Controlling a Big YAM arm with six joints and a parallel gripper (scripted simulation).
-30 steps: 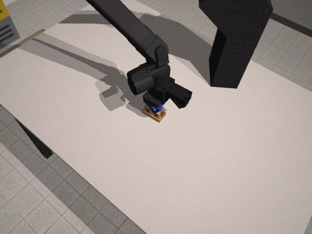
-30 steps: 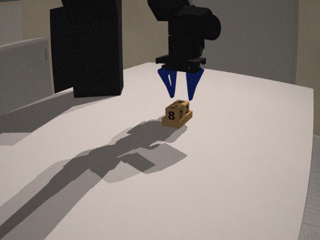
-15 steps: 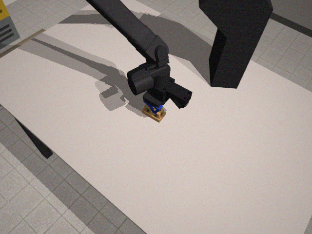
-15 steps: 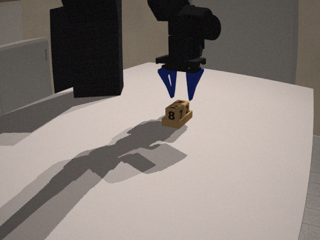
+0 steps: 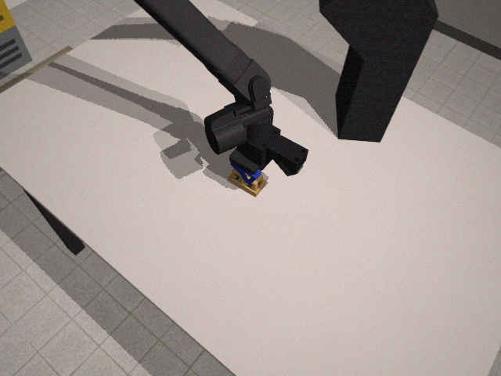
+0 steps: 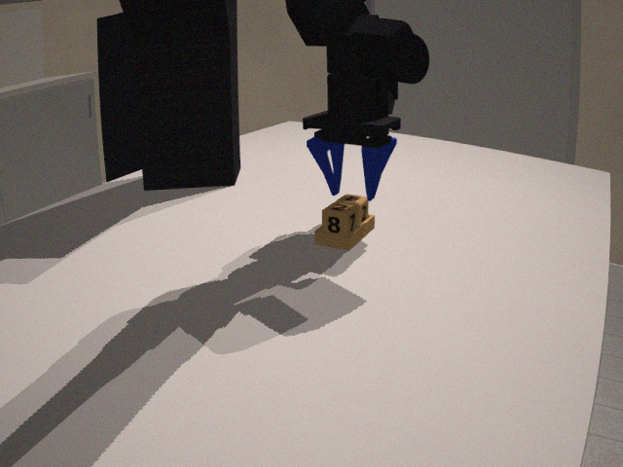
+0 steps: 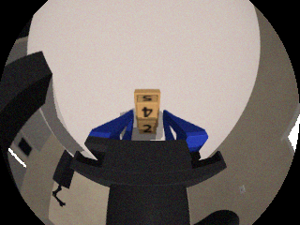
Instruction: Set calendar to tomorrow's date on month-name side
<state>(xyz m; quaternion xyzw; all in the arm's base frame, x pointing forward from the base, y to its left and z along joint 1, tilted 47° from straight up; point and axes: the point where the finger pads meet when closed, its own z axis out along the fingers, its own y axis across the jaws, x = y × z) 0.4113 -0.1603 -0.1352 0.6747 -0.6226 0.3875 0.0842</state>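
My gripper is now 40 mm above the wooden tray and 20 mm to the left of it. The rest, counted from my hand: wooden digit cube: 30 mm to the right, 30 mm below.
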